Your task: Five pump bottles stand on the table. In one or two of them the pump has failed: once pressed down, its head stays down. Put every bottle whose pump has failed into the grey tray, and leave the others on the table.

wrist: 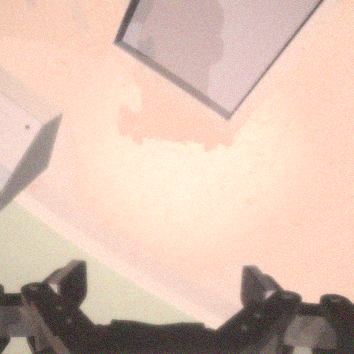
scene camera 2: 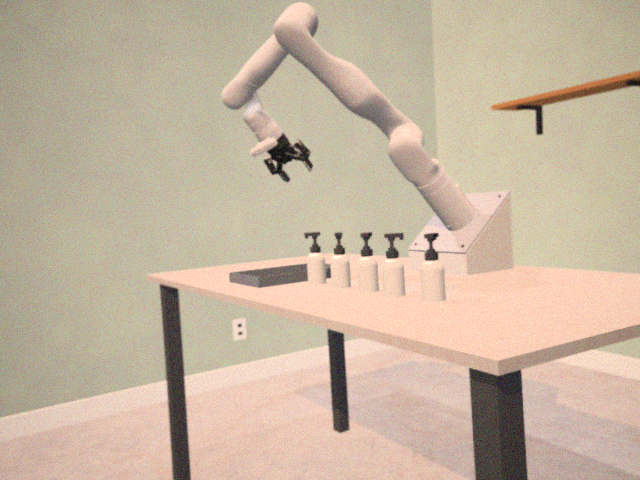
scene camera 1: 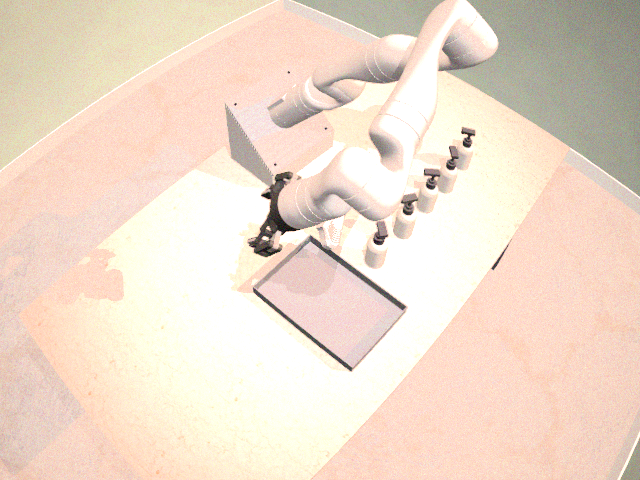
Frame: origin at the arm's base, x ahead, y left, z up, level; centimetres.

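Seen in the pictures: gripper, fingertip midpoint: [wrist: 163, 280] [scene camera 2: 300, 175] [scene camera 1: 258, 219]; arm's base, link origin: [scene camera 2: 460, 219] [scene camera 1: 284, 112].
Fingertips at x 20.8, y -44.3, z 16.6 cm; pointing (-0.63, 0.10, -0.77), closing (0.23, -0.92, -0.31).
Offsets run from my fingertips to a thing's top centre.
Five white pump bottles with dark heads stand upright in a row on the table: the one nearest the tray {dx +17.3, dy +22.0, dz -17.1 cm} [scene camera 1: 376, 253] [scene camera 2: 316, 268], the second {dx +20.2, dy +33.5, dz -17.1 cm} [scene camera 1: 404, 223] [scene camera 2: 340, 271], the middle one {dx +22.6, dy +44.4, dz -17.1 cm} [scene camera 1: 428, 198] [scene camera 2: 368, 273], the fourth {dx +25.3, dy +54.1, dz -17.1 cm} [scene camera 1: 447, 178] [scene camera 2: 393, 276] and the farthest {dx +27.1, dy +65.6, dz -17.1 cm} [scene camera 1: 465, 155] [scene camera 2: 432, 280]. All five heads look raised, turned in differing directions. The grey tray {dx +13.0, dy +6.1, dz -28.1 cm} [scene camera 1: 302, 329] [scene camera 2: 268, 276] [wrist: 175, 81] holds no bottle; its inside shows in scene camera 1. My gripper [scene camera 1: 262, 220] [scene camera 2: 298, 173] [wrist: 163, 280] is open and empty, high above the table, away from the bottles.
The robot's box-shaped base [scene camera 1: 248, 149] [scene camera 2: 491, 242] [wrist: 35, 150] stands on the table behind the tray and the row. The arm passes in front of part of the table in scene camera 1. A wooden shelf [scene camera 2: 568, 93] is on the wall at the right in scene camera 2.
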